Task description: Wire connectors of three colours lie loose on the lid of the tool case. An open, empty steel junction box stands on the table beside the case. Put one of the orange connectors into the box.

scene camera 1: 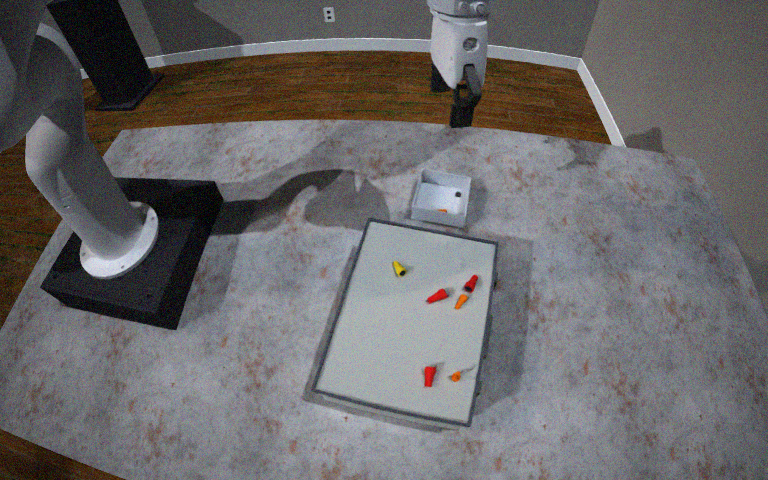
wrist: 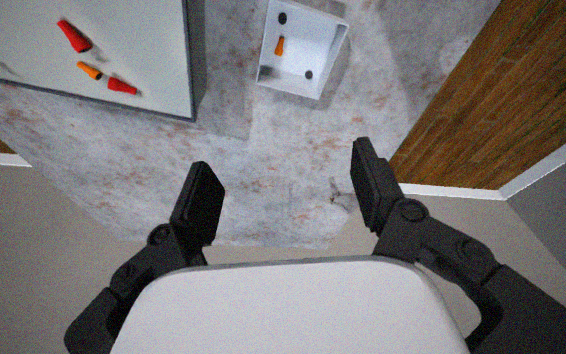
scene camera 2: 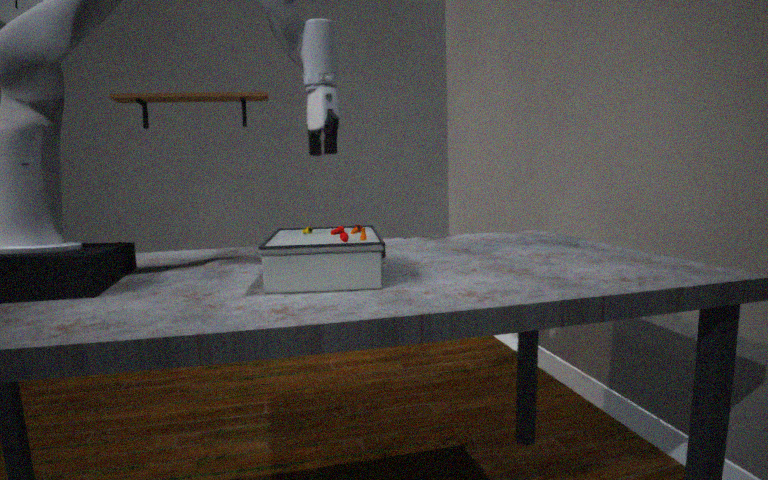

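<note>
A steel junction box is here in what I see, and so is a tool case. I see my gripper too, and the wrist view also shows it.
</note>
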